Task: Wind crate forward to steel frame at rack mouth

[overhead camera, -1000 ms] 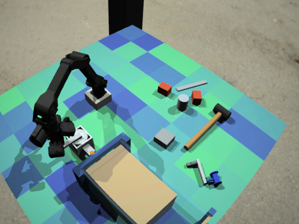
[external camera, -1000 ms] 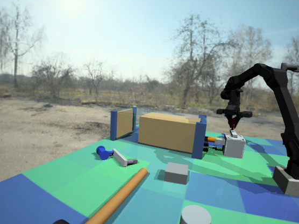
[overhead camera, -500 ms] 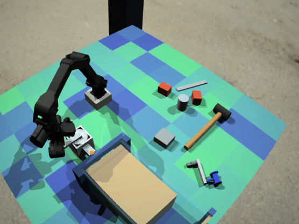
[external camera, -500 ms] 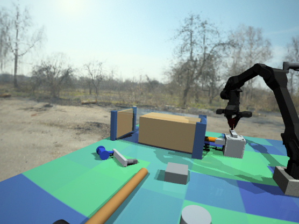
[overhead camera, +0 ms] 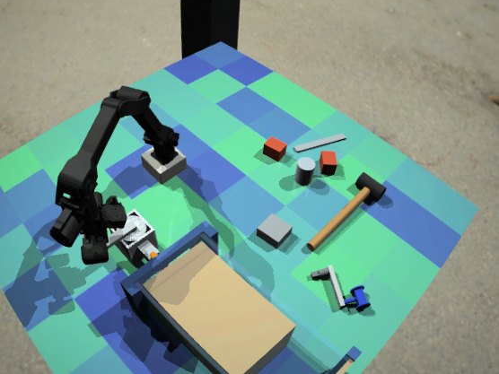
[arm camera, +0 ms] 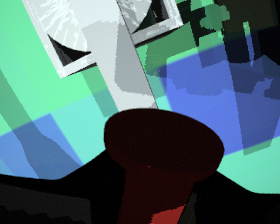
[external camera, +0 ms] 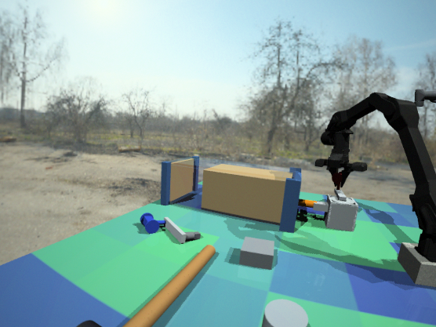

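Right now my gripper tip is 40 mm to the right of the red-knobbed crank and 10 mm above it. Round my gripper tip: grey winch: 10 mm behind, 90 mm to the left, 80 mm below; then red knob: 20 mm above; then blue frame: 170 mm ahead, 80 mm to the left.
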